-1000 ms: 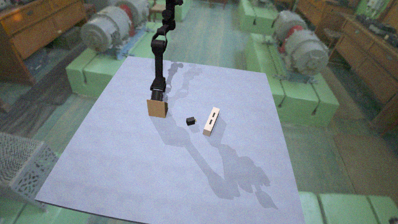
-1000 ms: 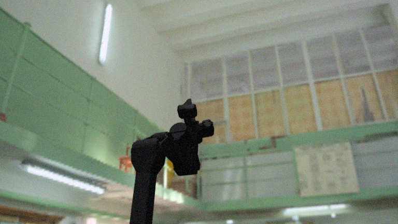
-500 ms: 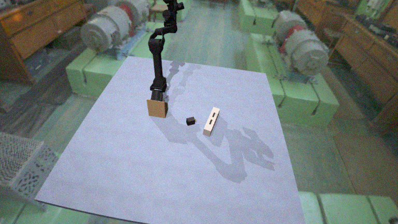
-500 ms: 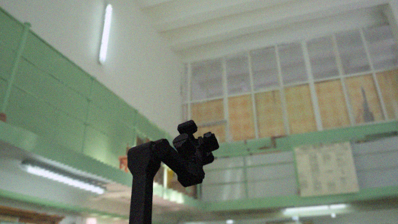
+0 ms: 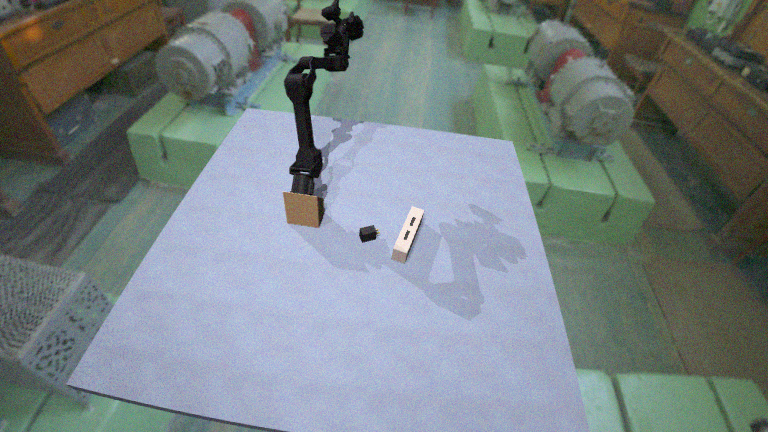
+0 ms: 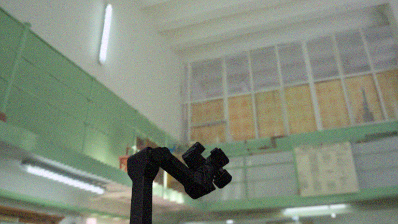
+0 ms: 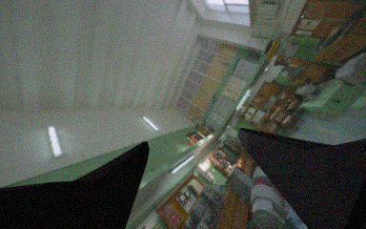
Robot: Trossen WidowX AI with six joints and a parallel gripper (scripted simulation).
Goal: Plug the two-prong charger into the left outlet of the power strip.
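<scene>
The black two-prong charger is 19 cm ahead of my gripper tip, 66 cm to the right of it and 52 cm below it.
</scene>
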